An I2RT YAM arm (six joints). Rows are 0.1 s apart.
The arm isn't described. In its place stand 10 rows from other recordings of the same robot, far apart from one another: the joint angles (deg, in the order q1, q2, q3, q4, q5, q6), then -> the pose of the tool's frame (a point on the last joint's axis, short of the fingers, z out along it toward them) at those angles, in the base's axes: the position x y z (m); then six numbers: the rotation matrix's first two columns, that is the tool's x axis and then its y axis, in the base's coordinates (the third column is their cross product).
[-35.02 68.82 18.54 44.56 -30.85 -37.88] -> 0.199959 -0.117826 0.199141 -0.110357 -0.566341 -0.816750 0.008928 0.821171 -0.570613
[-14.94 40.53 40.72 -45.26 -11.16 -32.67] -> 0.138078 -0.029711 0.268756 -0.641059 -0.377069 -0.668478 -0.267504 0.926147 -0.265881
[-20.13 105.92 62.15 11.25 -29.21 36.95] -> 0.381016 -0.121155 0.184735 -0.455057 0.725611 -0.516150 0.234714 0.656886 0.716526
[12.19 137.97 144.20 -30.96 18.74 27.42] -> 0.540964 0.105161 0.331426 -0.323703 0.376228 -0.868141 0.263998 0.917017 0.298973
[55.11 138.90 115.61 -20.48 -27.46 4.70] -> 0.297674 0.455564 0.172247 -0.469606 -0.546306 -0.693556 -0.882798 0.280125 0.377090
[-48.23 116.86 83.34 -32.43 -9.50 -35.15] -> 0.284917 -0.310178 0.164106 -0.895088 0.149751 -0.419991 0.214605 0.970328 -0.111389
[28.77 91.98 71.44 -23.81 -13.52 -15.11] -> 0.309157 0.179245 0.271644 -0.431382 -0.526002 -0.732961 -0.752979 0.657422 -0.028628
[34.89 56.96 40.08 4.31 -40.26 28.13] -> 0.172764 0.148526 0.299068 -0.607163 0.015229 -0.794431 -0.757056 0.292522 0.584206
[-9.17 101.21 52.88 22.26 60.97 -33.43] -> 0.351441 -0.088262 0.189231 -0.831845 -0.136521 -0.537956 0.472614 0.333935 -0.815551
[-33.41 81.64 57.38 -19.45 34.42 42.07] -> 0.242977 -0.184381 0.257306 0.104688 0.593088 -0.798303 0.976860 0.089215 0.194385
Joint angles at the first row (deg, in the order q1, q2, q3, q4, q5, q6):
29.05 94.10 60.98 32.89 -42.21 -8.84
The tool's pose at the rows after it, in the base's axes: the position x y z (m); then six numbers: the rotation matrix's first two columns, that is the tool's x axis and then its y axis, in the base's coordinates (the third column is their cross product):
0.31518 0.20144 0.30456 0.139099 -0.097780 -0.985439 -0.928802 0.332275 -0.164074
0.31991 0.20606 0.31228 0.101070 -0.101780 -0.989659 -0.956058 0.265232 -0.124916
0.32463 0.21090 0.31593 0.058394 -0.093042 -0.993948 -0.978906 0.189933 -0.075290
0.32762 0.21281 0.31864 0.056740 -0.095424 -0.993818 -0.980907 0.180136 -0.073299
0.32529 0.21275 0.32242 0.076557 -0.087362 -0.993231 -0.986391 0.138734 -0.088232
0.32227 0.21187 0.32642 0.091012 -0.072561 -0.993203 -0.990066 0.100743 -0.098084
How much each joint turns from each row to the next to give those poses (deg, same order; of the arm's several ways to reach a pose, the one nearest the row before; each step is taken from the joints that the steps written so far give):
-0.03 -2.07 1.92 -7.14 1.39 -2.82
-0.02 1.18 3.97 -5.11 -4.02 0.44
0.00 1.63 3.08 -2.82 -4.61 1.51
0.00 0.70 1.53 -1.22 -0.55 -0.23
0.03 -0.33 0.35 -0.33 -2.37 -0.78
-0.03 -0.54 -0.03 0.38 -2.30 0.00

